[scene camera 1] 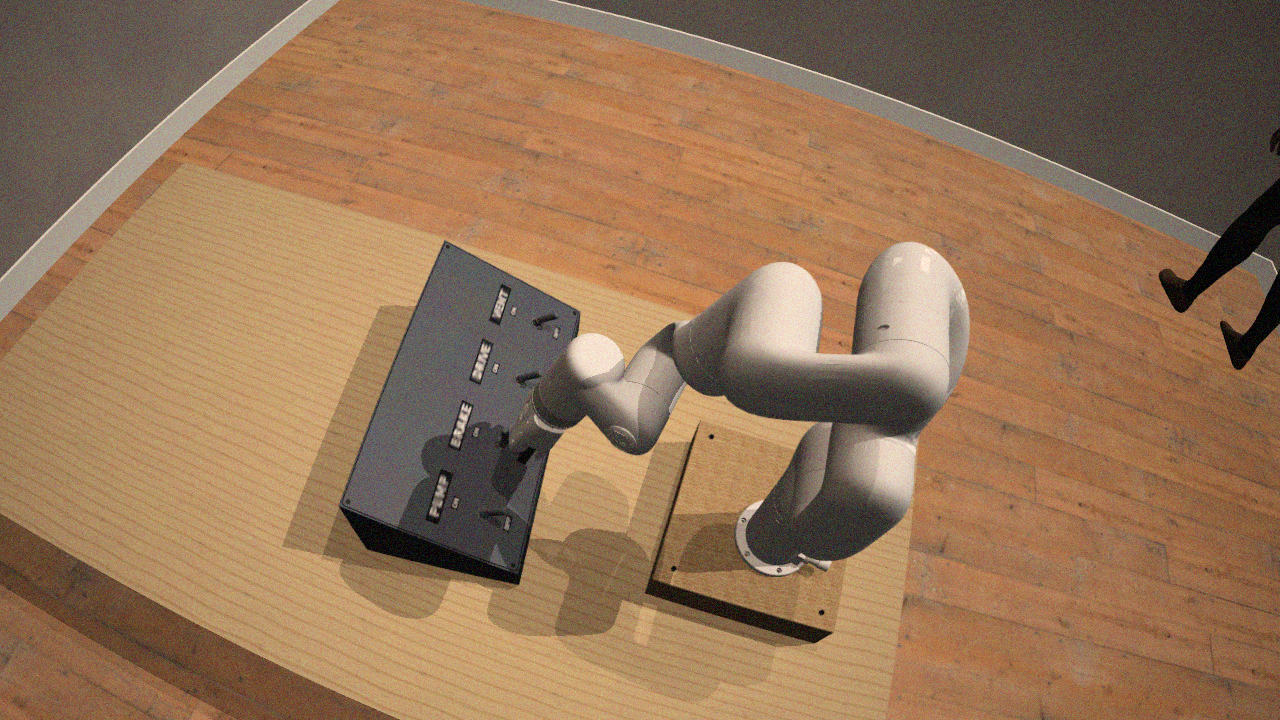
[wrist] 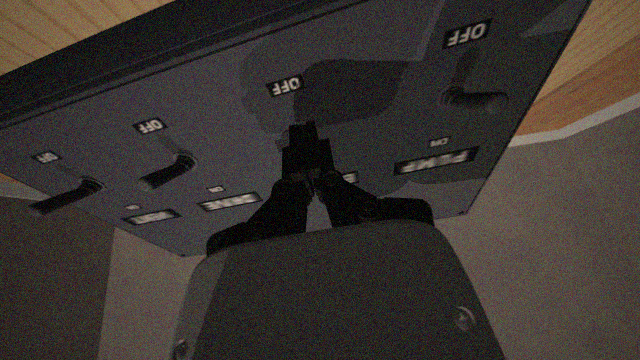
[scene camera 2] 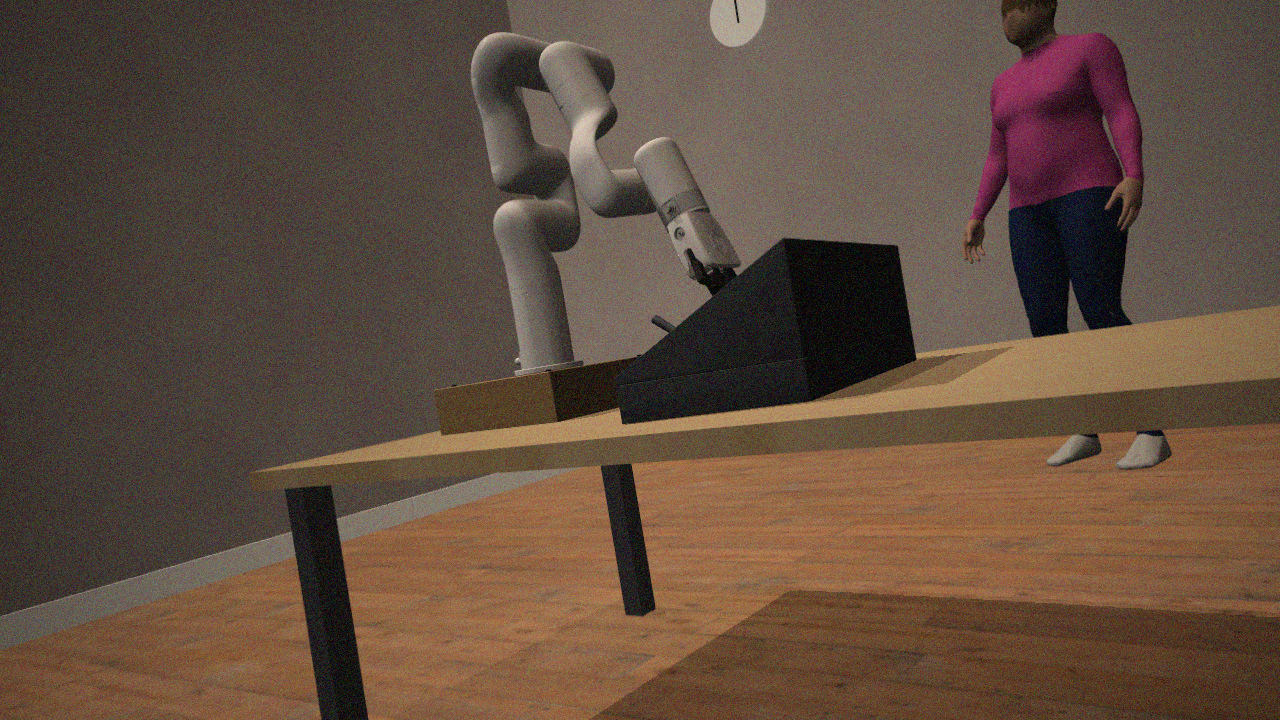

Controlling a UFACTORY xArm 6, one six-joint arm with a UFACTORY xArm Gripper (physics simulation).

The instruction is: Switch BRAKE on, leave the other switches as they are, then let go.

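Frame: origin at the arm's base, x back, y right, z up, level; centimetres.
Seen in the pictures: gripper, fingertip midpoint: (scene camera 1: 518, 445) (wrist: 307, 139); arm's base, origin of the base link: (scene camera 1: 773, 538) (scene camera 2: 549, 370).
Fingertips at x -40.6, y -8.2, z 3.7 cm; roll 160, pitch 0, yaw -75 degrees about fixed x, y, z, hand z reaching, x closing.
Observation:
Pixels of each thing's top centre, then the offset from my fingertips to it. "*": a spot on its surface instead. Level surfaces: height alone.
- VENT lever, middle of its top: (scene camera 2: 664, 313) (wrist: 61, 217) (scene camera 1: 547, 311) dz +1.3, dx -9.4, dy +23.1 cm
- DRIVE lever, middle of its top: (wrist: 165, 194) (scene camera 1: 530, 369) dz +1.3, dx -5.3, dy +11.7 cm
- PUMP lever, middle of its top: (wrist: 482, 125) (scene camera 1: 494, 507) dz +1.3, dx +2.7, dy -10.9 cm
- BRAKE label, middle of its top: (scene camera 1: 460, 423) dz +1.4, dx -9.0, dy -2.3 cm
- BRAKE OFF label, surface spot: (wrist: 285, 85) * dz -4.2, dx +0.4, dy +1.1 cm
- wooden table, its level: dz -11.8 cm
A dark sloped switch panel (scene camera 1: 407, 385) (scene camera 2: 850, 313) (wrist: 220, 110) bears the VENT, DRIVE, BRAKE and PUMP switches. In scene camera 1, the VENT lever (scene camera 1: 545, 318) (wrist: 67, 196), DRIVE lever (scene camera 1: 527, 377) (wrist: 169, 172) and PUMP lever (scene camera 1: 494, 514) (wrist: 477, 98) lean to their OFF side. My gripper (scene camera 1: 515, 447) (scene camera 2: 718, 284) (wrist: 307, 139) is shut and empty, its tips low at the BRAKE switch, below the BRAKE label (scene camera 1: 460, 425). The fingers hide most of the BRAKE lever, so its position and any contact cannot be told. The BRAKE OFF label (wrist: 285, 85) shows beyond the tips.
The panel stands on the wooden table (scene camera 1: 223, 268) (scene camera 2: 1074, 385). The arm's base is on a wooden block (scene camera 1: 707, 501) (scene camera 2: 496, 402) on the low side of the panel. The DRIVE and PUMP levers stand on either side of the gripper. A person (scene camera 2: 1056, 116) stands behind the table.

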